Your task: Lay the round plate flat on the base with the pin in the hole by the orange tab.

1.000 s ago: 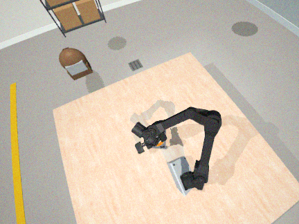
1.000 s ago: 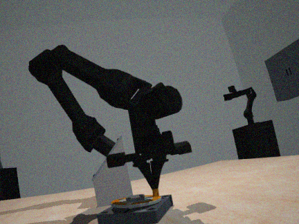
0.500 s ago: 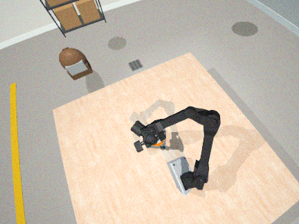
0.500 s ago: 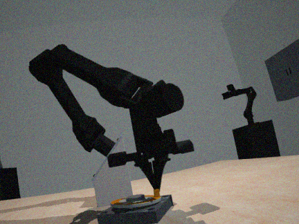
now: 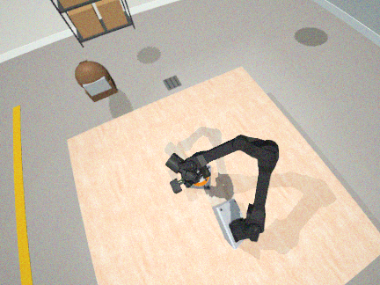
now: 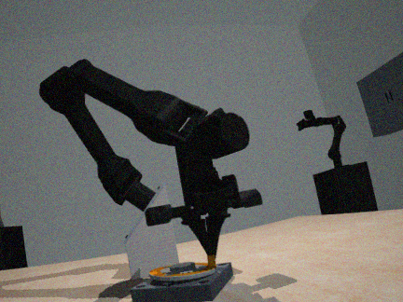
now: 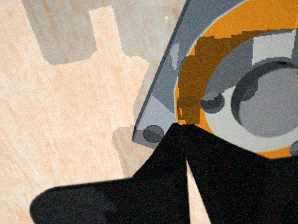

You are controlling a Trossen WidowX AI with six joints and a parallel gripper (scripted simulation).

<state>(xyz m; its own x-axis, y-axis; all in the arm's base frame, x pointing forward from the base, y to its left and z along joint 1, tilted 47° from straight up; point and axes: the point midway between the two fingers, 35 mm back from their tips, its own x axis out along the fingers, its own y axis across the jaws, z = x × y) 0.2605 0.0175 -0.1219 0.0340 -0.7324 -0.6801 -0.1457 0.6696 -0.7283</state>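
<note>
My gripper tip is 1 cm short of the square base, 5 cm to the left of it and 1 cm above it.
</note>
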